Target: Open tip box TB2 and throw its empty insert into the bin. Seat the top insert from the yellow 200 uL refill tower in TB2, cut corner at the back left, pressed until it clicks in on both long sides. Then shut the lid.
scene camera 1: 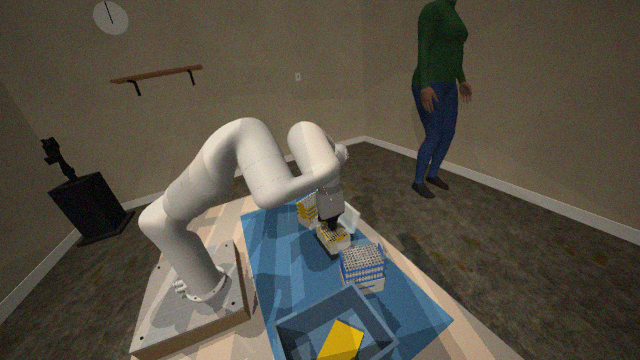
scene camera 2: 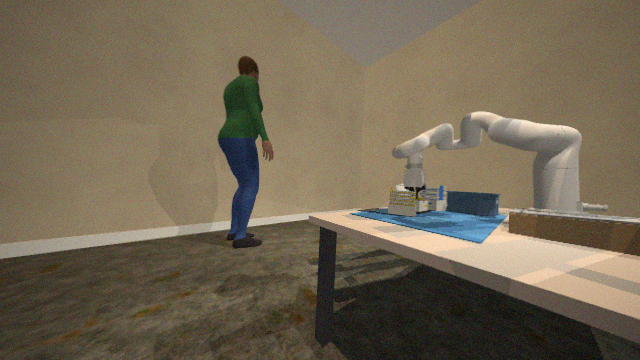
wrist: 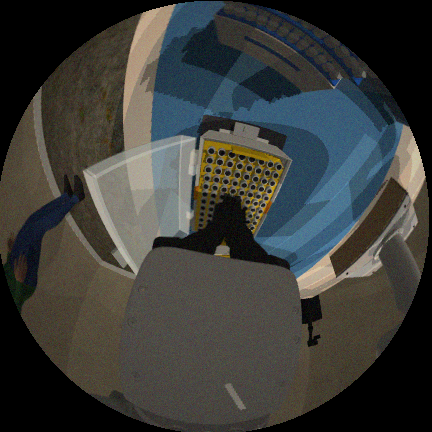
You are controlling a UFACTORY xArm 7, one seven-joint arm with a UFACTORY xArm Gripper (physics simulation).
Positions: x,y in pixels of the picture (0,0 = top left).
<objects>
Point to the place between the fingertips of my gripper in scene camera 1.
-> At 332,229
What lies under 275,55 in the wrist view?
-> A blue tower.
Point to a clear lid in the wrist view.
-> At 142,192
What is my gripper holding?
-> A yellow insert.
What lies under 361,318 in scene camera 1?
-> A dark blue bin.
</objects>
